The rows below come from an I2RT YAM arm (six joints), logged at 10 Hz.
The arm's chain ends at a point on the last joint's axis. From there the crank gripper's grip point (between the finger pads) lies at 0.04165 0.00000 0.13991 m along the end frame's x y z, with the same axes.
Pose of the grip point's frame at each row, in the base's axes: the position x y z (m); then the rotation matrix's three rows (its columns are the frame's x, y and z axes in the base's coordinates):
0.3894 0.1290 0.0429; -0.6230 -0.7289 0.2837; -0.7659 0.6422 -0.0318; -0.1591 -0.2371 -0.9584
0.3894 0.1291 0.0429; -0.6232 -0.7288 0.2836; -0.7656 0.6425 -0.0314; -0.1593 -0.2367 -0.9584
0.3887 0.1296 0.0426; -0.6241 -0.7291 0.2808; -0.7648 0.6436 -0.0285; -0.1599 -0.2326 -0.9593
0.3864 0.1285 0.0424; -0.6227 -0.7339 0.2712; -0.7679 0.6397 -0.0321; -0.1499 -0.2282 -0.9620
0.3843 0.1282 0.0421; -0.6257 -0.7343 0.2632; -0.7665 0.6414 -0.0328; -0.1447 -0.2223 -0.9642
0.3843 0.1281 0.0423; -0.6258 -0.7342 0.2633; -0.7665 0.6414 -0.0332; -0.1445 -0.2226 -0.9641
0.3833 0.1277 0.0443; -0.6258 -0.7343 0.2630; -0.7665 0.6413 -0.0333; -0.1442 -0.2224 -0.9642
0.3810 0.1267 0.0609; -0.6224 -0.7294 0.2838; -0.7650 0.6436 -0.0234; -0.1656 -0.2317 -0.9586
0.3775 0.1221 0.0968; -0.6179 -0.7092 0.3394; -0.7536 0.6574 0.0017; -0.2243 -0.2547 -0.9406
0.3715 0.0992 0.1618; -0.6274 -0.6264 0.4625; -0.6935 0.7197 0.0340; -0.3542 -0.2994 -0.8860
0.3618 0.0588 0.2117; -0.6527 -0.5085 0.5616; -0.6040 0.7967 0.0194; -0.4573 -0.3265 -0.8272
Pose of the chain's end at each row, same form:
0.3757 0.1653 0.1836; -0.6230 -0.7289 0.2837; -0.7659 0.6422 -0.0318; -0.1591 -0.2371 -0.9584
0.3757 0.1654 0.1836; -0.6232 -0.7288 0.2836; -0.7656 0.6425 -0.0314; -0.1593 -0.2367 -0.9584
0.3754 0.1654 0.1835; -0.6241 -0.7291 0.2808; -0.7648 0.6436 -0.0285; -0.1599 -0.2326 -0.9593
0.3744 0.1650 0.1832; -0.6227 -0.7339 0.2712; -0.7679 0.6397 -0.0321; -0.1499 -0.2282 -0.9620
0.3735 0.1647 0.1830; -0.6257 -0.7343 0.2632; -0.7665 0.6414 -0.0328; -0.1447 -0.2223 -0.9642
0.3735 0.1647 0.1832; -0.6258 -0.7342 0.2633; -0.7665 0.6414 -0.0332; -0.1445 -0.2226 -0.9641
0.3726 0.1643 0.1852; -0.6258 -0.7343 0.2630; -0.7665 0.6413 -0.0333; -0.1442 -0.2224 -0.9642
0.3672 0.1618 0.2019; -0.6224 -0.7294 0.2838; -0.7650 0.6436 -0.0234; -0.1656 -0.2317 -0.9586
0.3558 0.1532 0.2377; -0.6179 -0.7092 0.3394; -0.7536 0.6574 0.0017; -0.2243 -0.2547 -0.9406
0.3329 0.1233 0.3005; -0.6274 -0.6264 0.4625; -0.6935 0.7197 0.0340; -0.3542 -0.2994 -0.8860
0.3104 0.0812 0.3465; -0.6527 -0.5085 0.5616; -0.6040 0.7967 0.0194; -0.4573 -0.3265 -0.8272

